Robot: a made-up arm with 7 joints. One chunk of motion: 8 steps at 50 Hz.
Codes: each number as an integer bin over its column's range. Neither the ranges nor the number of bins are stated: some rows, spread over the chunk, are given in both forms.
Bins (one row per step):
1: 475 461 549 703 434 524 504
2: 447 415 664 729 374 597 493
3: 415 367 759 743 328 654 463
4: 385 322 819 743 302 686 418
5: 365 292 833 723 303 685 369
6: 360 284 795 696 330 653 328
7: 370 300 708 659 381 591 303
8: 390 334 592 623 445 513 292
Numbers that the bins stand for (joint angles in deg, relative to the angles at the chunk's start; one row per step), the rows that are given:
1: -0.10 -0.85 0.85 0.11 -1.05 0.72 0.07
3: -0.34 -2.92 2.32 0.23 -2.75 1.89 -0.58
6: -0.56 -4.75 2.57 0.09 -2.71 1.88 -2.75
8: -0.44 -3.64 1.15 -0.13 -0.87 0.62 -3.32
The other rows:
2: -0.21 -1.86 1.65 0.19 -2.01 1.38 -0.10
4: -0.46 -3.91 2.74 0.23 -3.16 2.18 -1.31
5: -0.54 -4.57 2.84 0.17 -3.15 2.17 -2.09
7: -0.52 -4.39 1.96 -0.02 -1.90 1.32 -3.15

